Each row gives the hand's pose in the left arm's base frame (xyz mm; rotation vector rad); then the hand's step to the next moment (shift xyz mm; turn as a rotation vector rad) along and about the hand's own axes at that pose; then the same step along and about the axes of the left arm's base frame.
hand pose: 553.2 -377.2 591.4 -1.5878 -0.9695 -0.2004
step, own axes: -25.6 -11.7 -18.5 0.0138 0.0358 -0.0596
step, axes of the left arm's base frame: -17.2 -28.9 -1.8 0.0553 -0.0443 -0.0012
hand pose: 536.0 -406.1 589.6 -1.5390 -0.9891 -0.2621
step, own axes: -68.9 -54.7 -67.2 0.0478 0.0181 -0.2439
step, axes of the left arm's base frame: -56.0 -95.0 9.4 0.1307 -0.1967 0.0796
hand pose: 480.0 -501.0 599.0 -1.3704 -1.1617 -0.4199
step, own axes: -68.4 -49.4 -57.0 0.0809 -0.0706 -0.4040
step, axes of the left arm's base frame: -47.3 -88.3 -18.1 0.1355 -0.3485 0.1868
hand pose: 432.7 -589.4 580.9 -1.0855 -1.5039 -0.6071
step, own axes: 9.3 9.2 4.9 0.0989 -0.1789 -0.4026
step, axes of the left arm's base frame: 6.2 11.0 6.0 0.0408 -0.3899 0.2240
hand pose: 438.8 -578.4 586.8 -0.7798 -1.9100 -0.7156
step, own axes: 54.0 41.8 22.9 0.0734 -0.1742 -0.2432
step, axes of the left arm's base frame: -0.6 55.5 46.0 -0.0307 -0.2742 0.1370
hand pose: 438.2 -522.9 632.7 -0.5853 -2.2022 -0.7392
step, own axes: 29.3 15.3 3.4 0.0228 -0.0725 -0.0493
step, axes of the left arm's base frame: -11.0 18.7 25.2 -0.0335 -0.0813 0.0216
